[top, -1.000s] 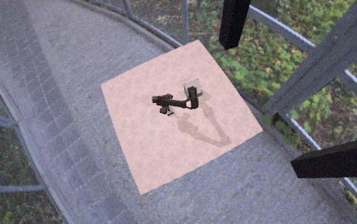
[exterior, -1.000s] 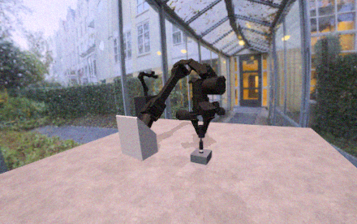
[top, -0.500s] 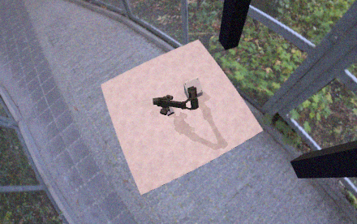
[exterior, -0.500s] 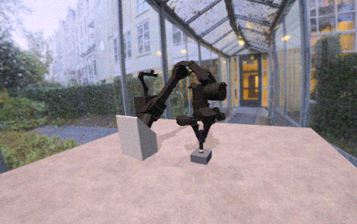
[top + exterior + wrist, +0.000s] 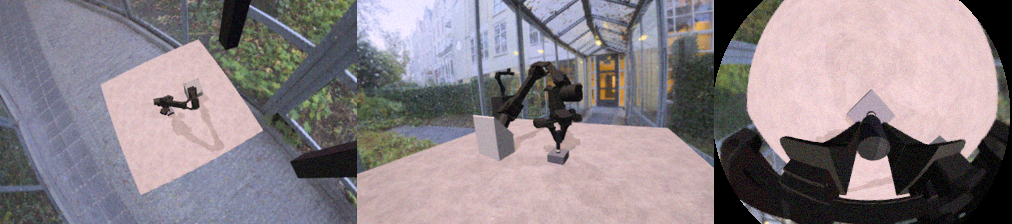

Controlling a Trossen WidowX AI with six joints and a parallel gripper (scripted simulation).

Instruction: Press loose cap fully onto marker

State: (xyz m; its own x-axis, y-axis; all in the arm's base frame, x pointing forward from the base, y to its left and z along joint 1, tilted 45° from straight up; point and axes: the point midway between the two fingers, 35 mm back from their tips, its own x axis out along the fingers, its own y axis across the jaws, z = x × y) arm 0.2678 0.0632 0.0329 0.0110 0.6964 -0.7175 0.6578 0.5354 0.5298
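Now: gripper tip 20 mm below the dark marker cap. From my gripper tip the other things lie so: dark holder block: 10 mm behind, 70 mm below.
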